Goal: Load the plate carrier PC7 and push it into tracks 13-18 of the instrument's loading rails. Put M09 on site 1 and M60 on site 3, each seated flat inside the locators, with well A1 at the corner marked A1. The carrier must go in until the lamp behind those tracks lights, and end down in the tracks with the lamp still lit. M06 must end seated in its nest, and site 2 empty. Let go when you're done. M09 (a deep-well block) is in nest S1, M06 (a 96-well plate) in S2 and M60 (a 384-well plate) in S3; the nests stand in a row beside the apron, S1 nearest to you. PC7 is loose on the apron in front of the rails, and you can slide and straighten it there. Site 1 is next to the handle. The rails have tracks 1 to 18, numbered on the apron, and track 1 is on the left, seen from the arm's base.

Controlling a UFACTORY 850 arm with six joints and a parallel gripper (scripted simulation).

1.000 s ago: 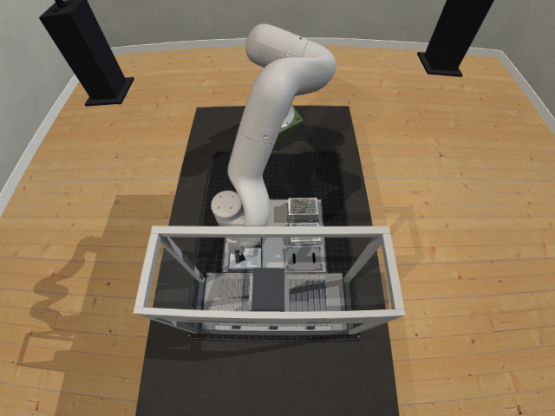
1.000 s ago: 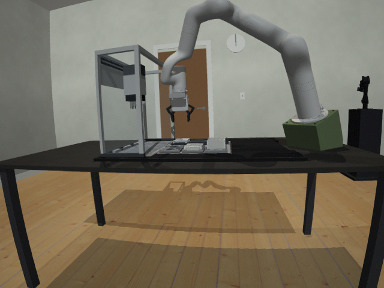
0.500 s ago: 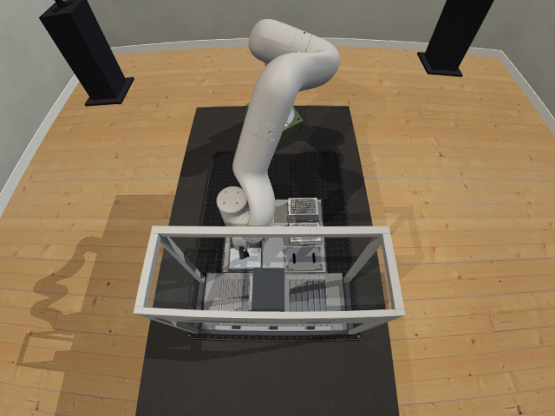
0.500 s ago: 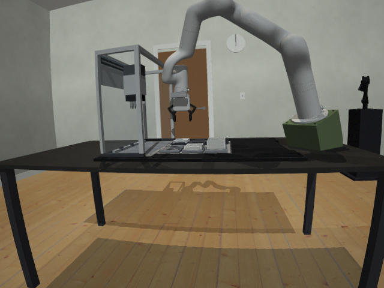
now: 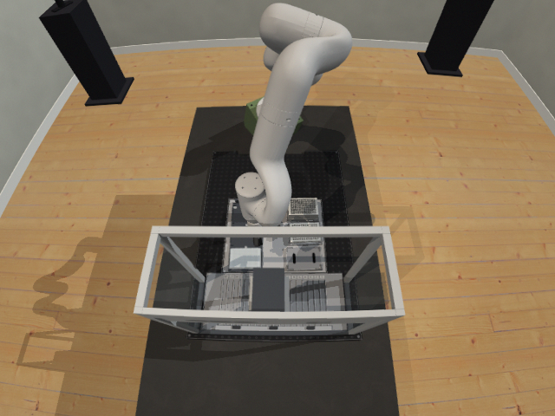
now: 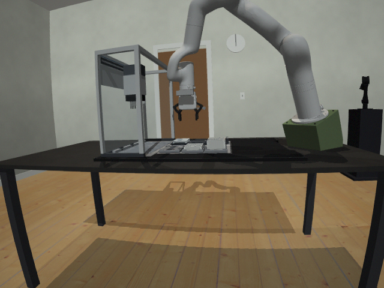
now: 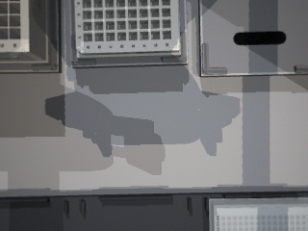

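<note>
Right now my hand is 180 mm to the right of the nest s1, 170 mm past it and 140 mm above it. From my hand the other things lie so: plate carrier PC7 (130 mm below, 60 mm to the right, 50 mm behind); nest S2 (180 mm to the left, 140 mm below, 60 mm behind); nest s3 (180 mm to the left, 140 mm below, 50 mm ahead).
</note>
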